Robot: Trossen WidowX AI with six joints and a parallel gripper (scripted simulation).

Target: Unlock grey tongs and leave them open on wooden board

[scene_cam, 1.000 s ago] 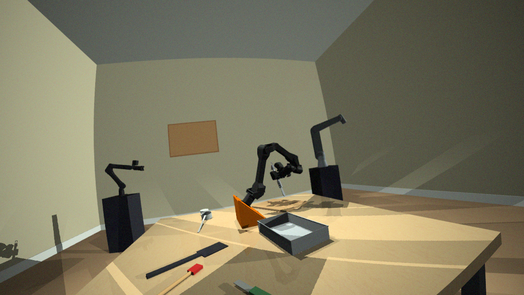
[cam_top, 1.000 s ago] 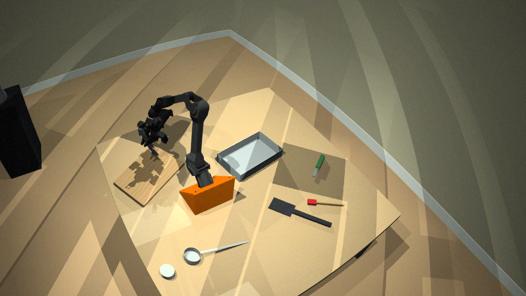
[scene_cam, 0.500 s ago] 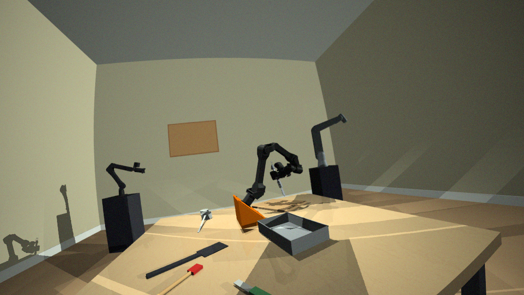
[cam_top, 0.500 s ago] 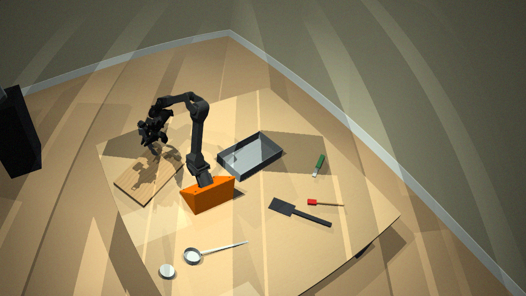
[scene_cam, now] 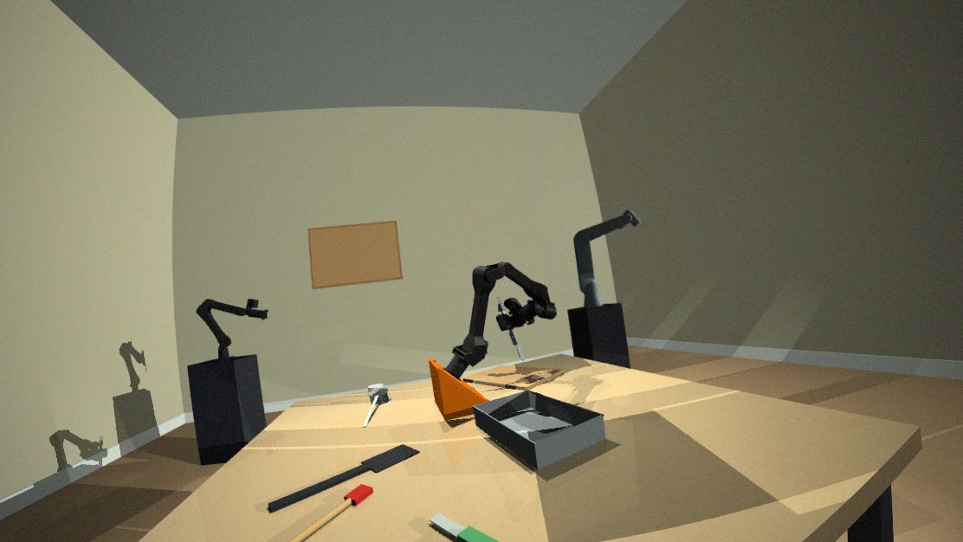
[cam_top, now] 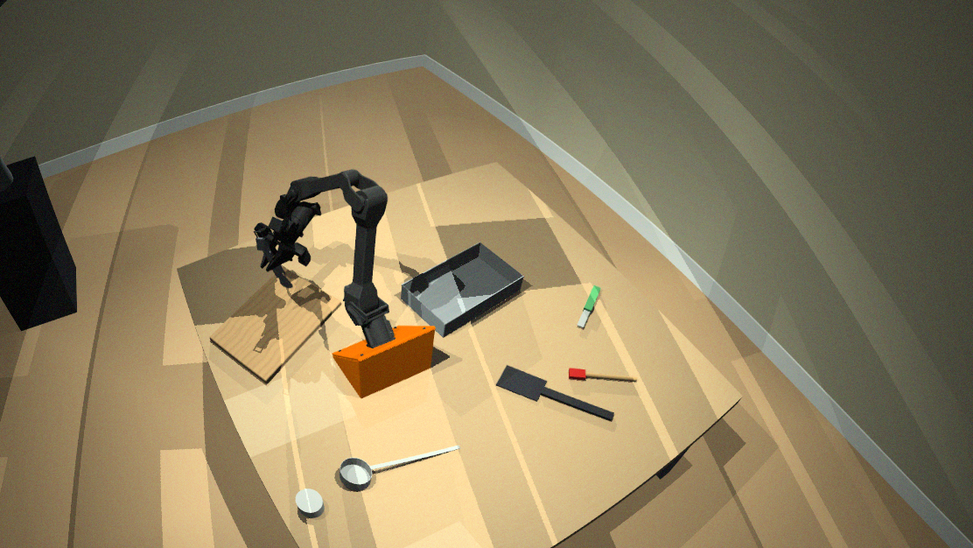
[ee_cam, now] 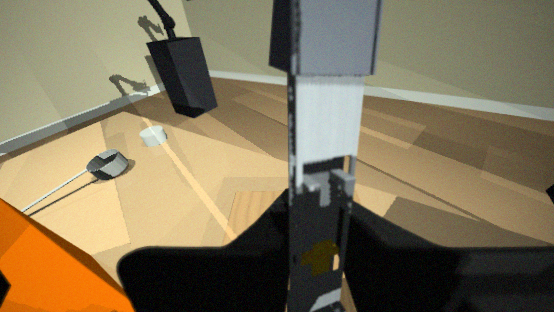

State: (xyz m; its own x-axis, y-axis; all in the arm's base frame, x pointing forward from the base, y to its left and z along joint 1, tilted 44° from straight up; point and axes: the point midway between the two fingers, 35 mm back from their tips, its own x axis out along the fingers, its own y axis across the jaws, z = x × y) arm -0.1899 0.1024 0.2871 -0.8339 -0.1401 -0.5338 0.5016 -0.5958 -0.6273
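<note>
The yellow lock piece lies 30 mm ahead of my gripper tip, 20 mm to the left of it and 10 mm above it. Round my gripper tip: wooden board (10 mm ahead, 10 mm to the left, 210 mm below); then white puck (120 mm behind, 560 mm to the right, 200 mm below); then grey roasting tin (560 mm ahead, 110 mm to the right, 190 mm below).
</note>
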